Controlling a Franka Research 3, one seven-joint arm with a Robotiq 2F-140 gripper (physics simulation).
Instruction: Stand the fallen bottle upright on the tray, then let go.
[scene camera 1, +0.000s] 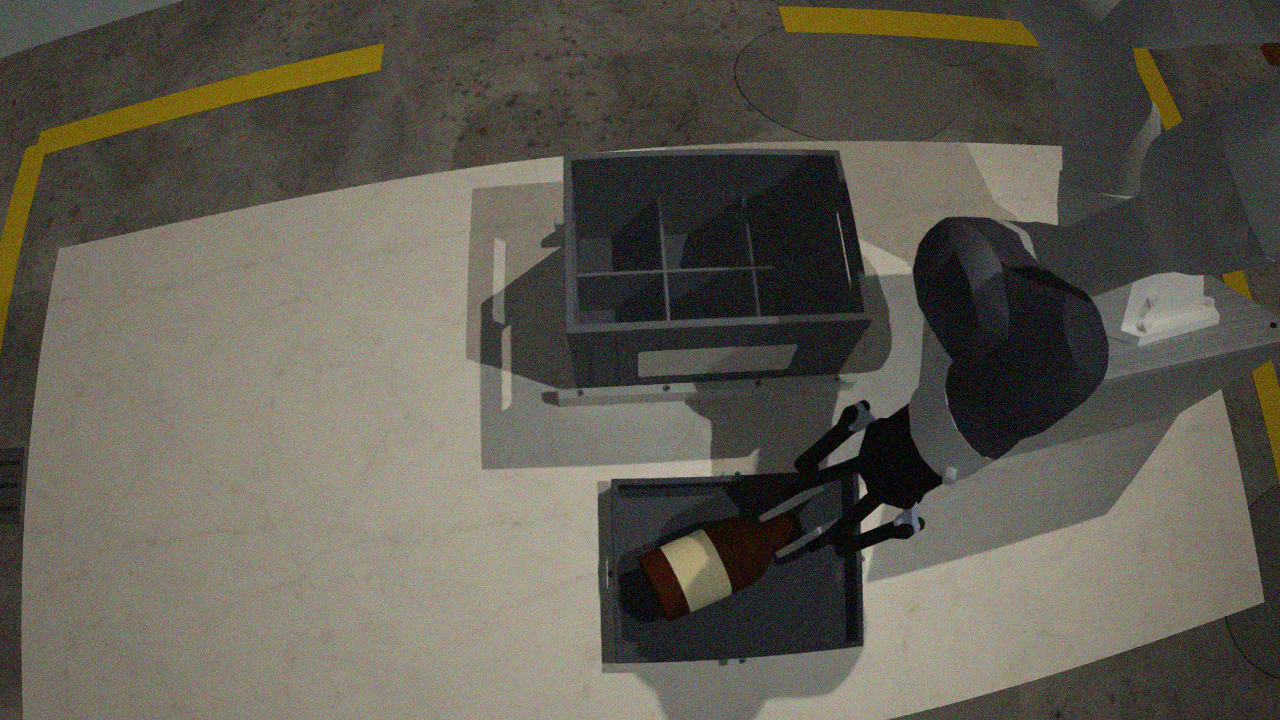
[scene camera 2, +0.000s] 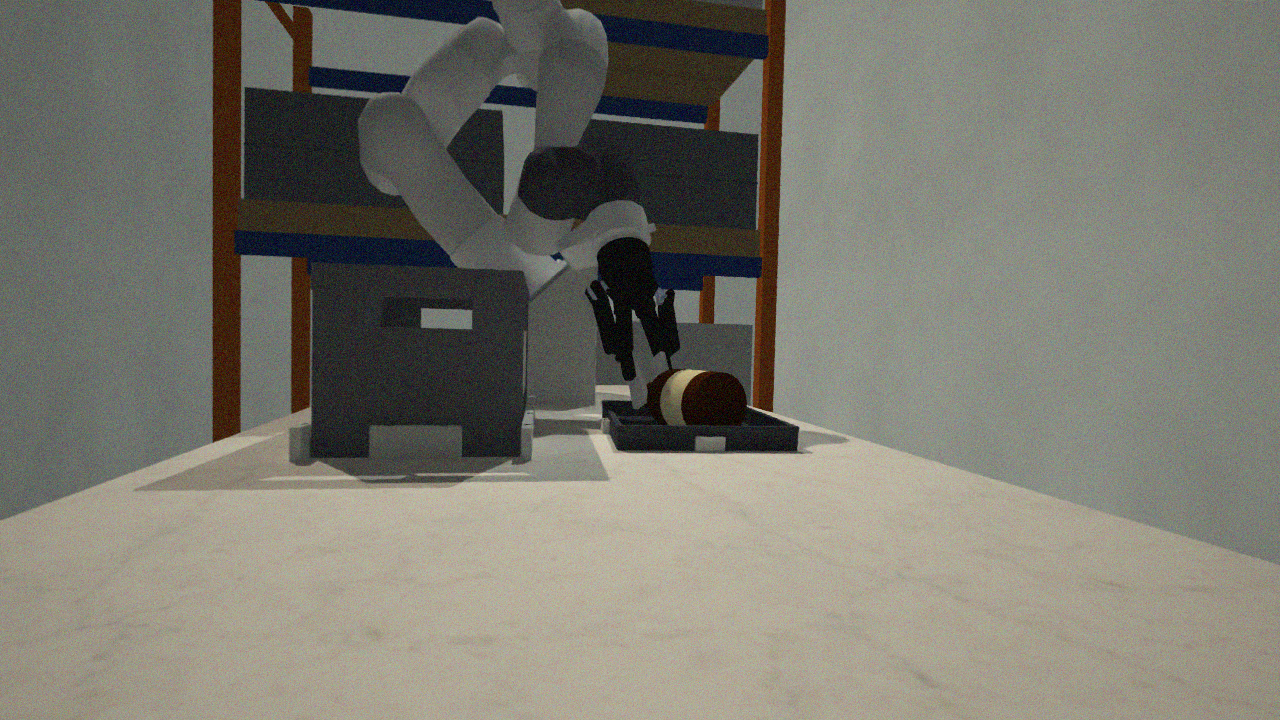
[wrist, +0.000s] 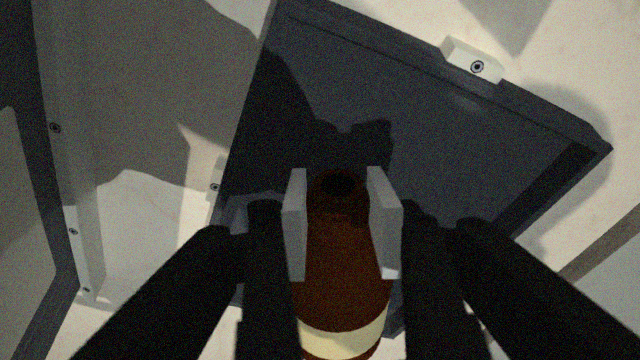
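The brown bottle with a cream label (scene camera 1: 698, 570) (scene camera 2: 682, 398) (wrist: 342, 280) lies on its side in the shallow dark tray (scene camera 1: 805, 613) (scene camera 2: 657, 438) (wrist: 450, 135). In scene camera 1 its base points to the lower left and its neck to the upper right, toward the arm. My gripper (scene camera 1: 771, 537) (scene camera 2: 653, 386) (wrist: 337, 193) reaches down at a slant and is shut on the bottle's neck. The wrist view shows one pale finger pad against each side of the neck, with the dark mouth between them. The bottle's underside is hidden.
A tall dark divided crate (scene camera 1: 716, 324) (scene camera 2: 416, 376) stands beside the tray, behind it in scene camera 1 and left of it in scene camera 2. Both stand on the pale table (scene camera 1: 268, 447) (scene camera 2: 626, 573). An orange and blue shelf rack (scene camera 2: 225, 313) stands behind the arm.
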